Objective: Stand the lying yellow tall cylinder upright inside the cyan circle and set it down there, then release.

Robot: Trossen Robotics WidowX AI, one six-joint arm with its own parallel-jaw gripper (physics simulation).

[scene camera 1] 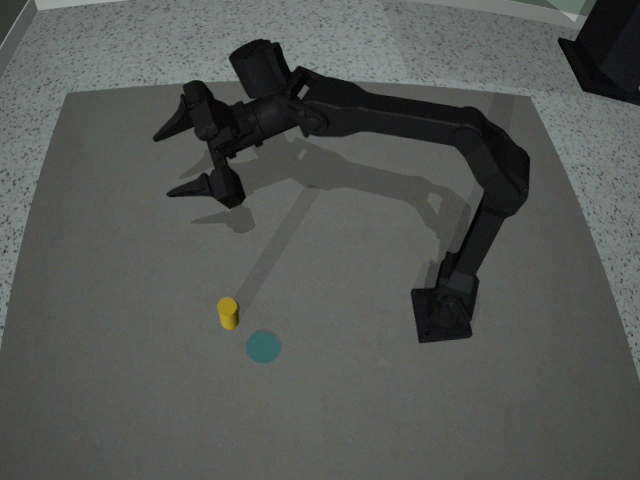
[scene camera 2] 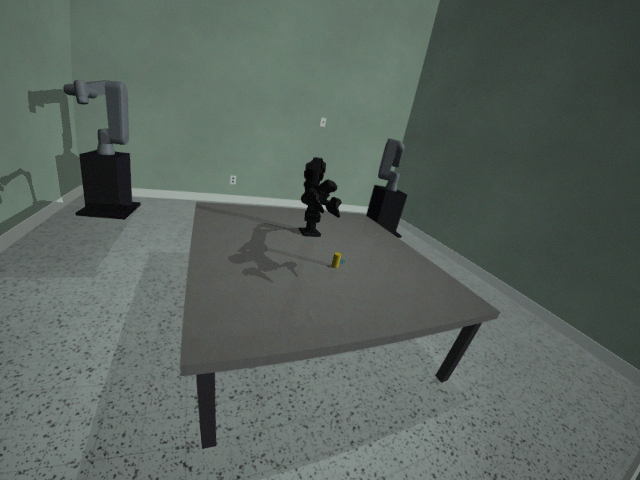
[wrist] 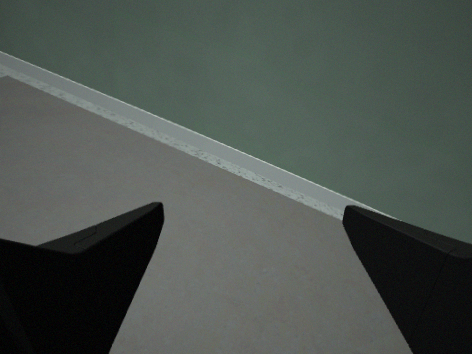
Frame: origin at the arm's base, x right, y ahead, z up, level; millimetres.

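Seen in the pictures: gripper, between the fingertips: [scene camera 1: 160,166] [scene camera 2: 331,214] [wrist: 254,212]; arm's base, origin of its link: [scene camera 1: 445,314] [scene camera 2: 310,230].
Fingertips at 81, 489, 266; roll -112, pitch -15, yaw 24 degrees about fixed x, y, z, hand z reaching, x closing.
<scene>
Pixels of each thing's top centre, then the offset from my fingertips to it, as dx, dy, dz. "pt": a spot on its surface instead. Level surfaces: height alone.
- yellow tall cylinder, centre of its top: [scene camera 1: 226,306] [scene camera 2: 337,254] -111, -98, -215
- flat cyan circle, a spot on its surface: [scene camera 1: 263,347] pt -156, -162, -280
- grey table, height of its surface: dz -281
The yellow tall cylinder [scene camera 1: 227,314] [scene camera 2: 336,260] stands upright on the table, outside the cyan circle. The flat cyan circle [scene camera 1: 263,347] lies close beside it, to its lower right in scene camera 1; in scene camera 2 a sliver of the circle [scene camera 2: 342,261] shows behind the cylinder. My gripper [scene camera 1: 161,166] [wrist: 254,212] is open, with nothing between its fingers. It is above the table, well away from the cylinder, toward the top left in scene camera 1. The cylinder and circle do not show in the wrist view.
The black arm's base [scene camera 1: 443,322] [scene camera 2: 310,232] stands on the grey table [scene camera 1: 361,413] [scene camera 2: 310,315] [wrist: 225,275], right of the circle in scene camera 1. Two other grey robot arms [scene camera 2: 117,111] [scene camera 2: 388,160] stand on black pedestals beyond the table.
</scene>
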